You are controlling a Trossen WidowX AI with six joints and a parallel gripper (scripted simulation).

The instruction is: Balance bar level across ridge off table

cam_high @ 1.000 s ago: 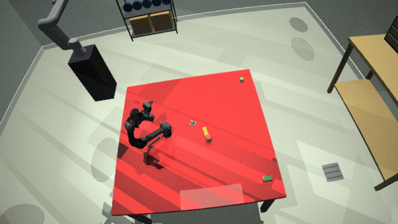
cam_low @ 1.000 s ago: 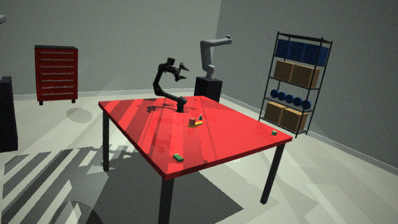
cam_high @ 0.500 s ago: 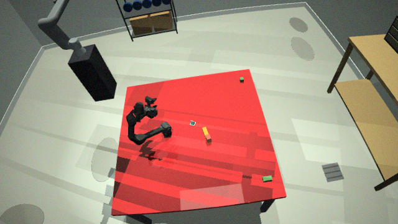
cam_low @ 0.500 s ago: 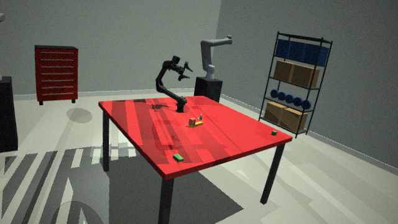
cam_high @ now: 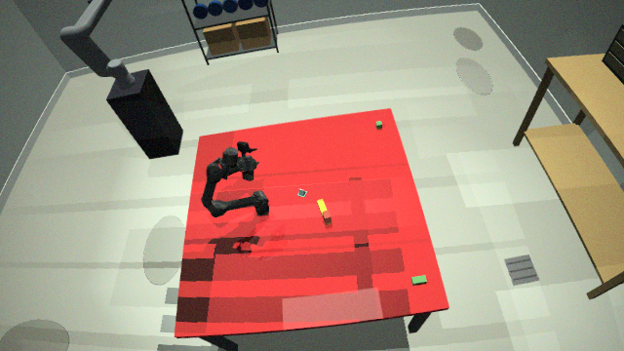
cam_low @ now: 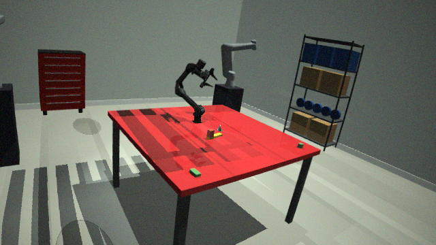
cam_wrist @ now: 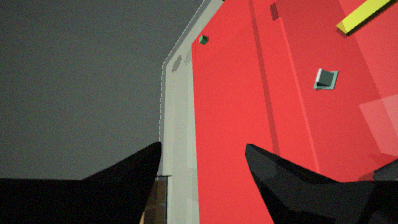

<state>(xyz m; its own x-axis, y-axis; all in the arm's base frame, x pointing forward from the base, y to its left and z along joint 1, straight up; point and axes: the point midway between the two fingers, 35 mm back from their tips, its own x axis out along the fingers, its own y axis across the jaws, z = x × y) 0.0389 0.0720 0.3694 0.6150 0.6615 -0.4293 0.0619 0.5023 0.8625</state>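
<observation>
Now: gripper tip 160 mm short of the teal ridge piece, 20 mm to the left of it and 330 mm above it.
</observation>
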